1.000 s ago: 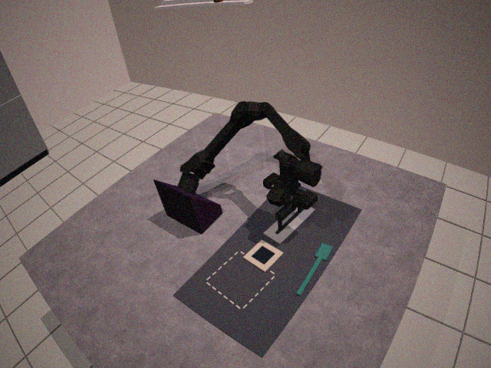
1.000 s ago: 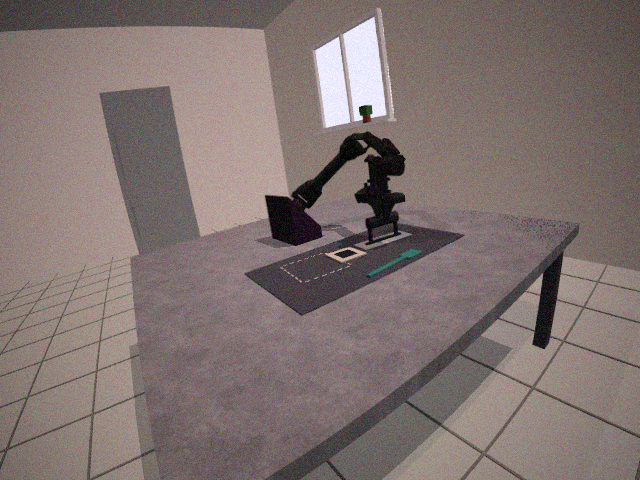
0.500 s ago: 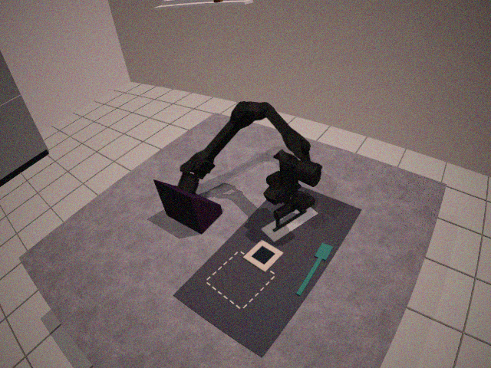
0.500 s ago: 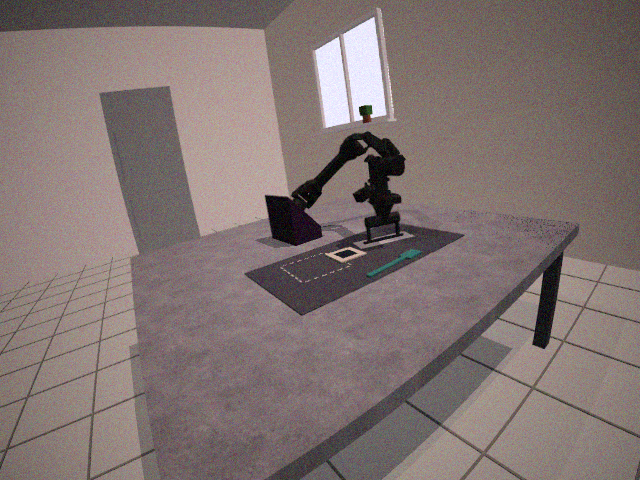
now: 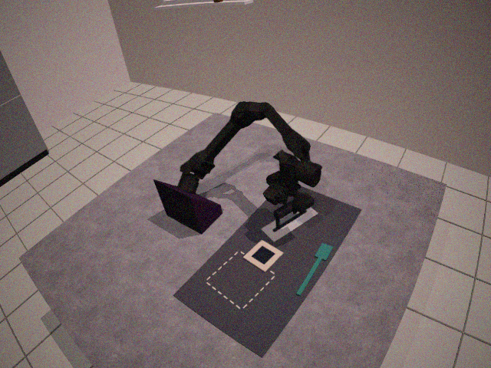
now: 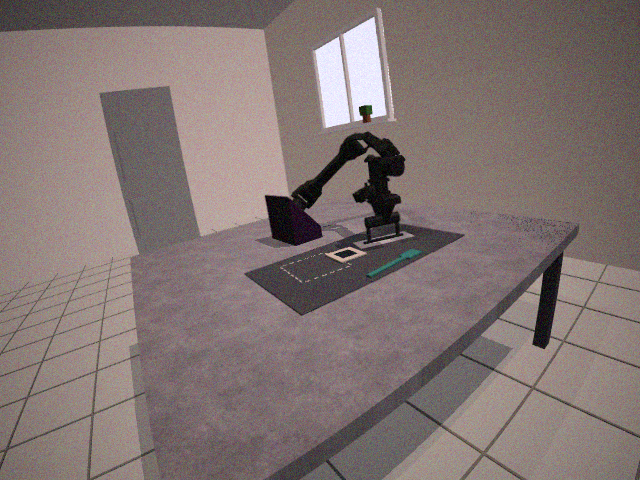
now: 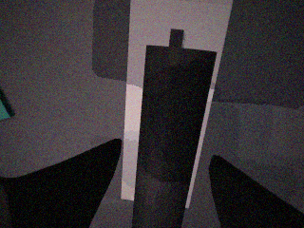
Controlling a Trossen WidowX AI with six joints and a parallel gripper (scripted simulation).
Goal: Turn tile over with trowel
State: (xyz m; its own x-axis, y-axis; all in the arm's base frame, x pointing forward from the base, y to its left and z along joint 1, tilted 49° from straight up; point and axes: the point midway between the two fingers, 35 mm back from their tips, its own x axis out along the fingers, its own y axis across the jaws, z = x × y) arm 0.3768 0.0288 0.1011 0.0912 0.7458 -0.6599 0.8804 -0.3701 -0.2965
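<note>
My gripper tip is now 14 cm to the left of the dark mat, 8 cm above it and 2 cm short of it. Round my gripper tip: teal trowel 16 cm ahead, 13 cm to the right, 6 cm below; cream tile 17 cm to the right, 6 cm below, 1 cm behind.
</note>
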